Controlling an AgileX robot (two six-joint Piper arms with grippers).
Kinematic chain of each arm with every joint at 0, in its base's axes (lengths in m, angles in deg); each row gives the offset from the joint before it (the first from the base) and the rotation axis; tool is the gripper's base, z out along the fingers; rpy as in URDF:
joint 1: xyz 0 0 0.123 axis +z
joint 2: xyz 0 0 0 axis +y
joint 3: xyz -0.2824 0 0.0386 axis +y
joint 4: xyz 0.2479 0 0.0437 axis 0.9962 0 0.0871
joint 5: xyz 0 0 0 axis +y
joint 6: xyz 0.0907 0 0.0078 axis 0.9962 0 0.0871
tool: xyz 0 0 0 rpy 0 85 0
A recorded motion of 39 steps. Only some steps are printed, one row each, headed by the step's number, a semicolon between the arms.
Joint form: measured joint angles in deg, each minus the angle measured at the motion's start. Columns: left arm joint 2, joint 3, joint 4, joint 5, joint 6, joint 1; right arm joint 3, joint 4, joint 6, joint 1, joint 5, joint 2.
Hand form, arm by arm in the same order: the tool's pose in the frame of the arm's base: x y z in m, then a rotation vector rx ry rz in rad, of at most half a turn. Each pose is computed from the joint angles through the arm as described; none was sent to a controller.
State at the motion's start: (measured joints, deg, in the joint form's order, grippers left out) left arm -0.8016 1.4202 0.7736 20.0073 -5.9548 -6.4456; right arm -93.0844 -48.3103 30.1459 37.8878 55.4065 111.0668
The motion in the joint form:
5: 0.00 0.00 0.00 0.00 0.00 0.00; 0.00 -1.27 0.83 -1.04 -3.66 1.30
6: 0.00 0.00 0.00 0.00 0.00 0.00; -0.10 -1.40 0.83 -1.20 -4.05 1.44
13: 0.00 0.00 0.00 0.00 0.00 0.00; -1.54 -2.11 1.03 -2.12 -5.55 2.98
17: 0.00 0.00 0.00 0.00 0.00 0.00; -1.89 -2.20 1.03 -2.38 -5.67 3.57
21: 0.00 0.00 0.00 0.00 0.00 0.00; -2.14 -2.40 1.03 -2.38 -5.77 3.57
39: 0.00 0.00 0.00 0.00 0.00 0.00; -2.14 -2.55 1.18 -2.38 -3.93 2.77
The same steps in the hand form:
5: 0.0528 -0.0055 0.1740 0.0164 1.8456 -0.1382; 0.3805 0.2171 0.2700 -0.5933 2.2551 -0.5317
6: 0.0528 -0.0055 0.1740 0.0164 1.8456 -0.1382; 0.3819 0.2168 0.2697 -0.5942 2.2508 -0.5292
13: 0.0528 -0.0055 0.1740 0.0164 1.8456 -0.1382; 0.3919 0.2161 0.2664 -0.5893 2.2340 -0.5235
17: 0.0528 -0.0055 0.1740 0.0164 1.8456 -0.1382; 0.3947 0.2157 0.2637 -0.5885 2.2362 -0.5275
21: 0.0528 -0.0055 0.1740 0.0164 1.8456 -0.1382; 0.3953 0.2160 0.2652 -0.5881 2.2296 -0.5267
39: 0.0528 -0.0055 0.1740 0.0164 1.8456 -0.1382; 0.3925 0.2121 0.2709 -0.5651 2.2380 -0.5495

